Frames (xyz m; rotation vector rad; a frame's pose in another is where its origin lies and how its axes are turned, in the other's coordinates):
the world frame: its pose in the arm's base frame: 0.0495 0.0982 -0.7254 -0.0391 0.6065 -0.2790
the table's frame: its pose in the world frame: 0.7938 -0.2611 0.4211 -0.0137 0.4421 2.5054
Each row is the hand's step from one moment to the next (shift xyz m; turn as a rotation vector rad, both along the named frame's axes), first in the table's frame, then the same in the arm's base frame.
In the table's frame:
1: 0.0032 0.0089 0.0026 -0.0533 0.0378 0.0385
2: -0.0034 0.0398 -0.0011 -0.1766 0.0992 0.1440
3: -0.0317 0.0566 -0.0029 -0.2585 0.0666 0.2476
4: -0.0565 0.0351 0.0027 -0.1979 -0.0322 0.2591
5: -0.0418 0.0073 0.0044 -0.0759 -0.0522 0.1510
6: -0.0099 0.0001 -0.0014 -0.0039 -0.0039 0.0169
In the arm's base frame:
1: -0.0041 -0.0023 0.0086 0.0398 -0.0543 0.0350
2: -0.0168 -0.0270 0.0243 0.1549 -0.1601 0.1101
3: -0.0093 -0.0591 0.0253 0.2874 -0.1780 0.1352
4: 0.0184 -0.0635 0.0075 0.3051 -0.0693 0.0970
5: 0.0237 -0.0351 -0.0050 0.1703 0.0098 0.0468
6: 0.0047 -0.0079 -0.0039 0.0155 0.0034 0.0079

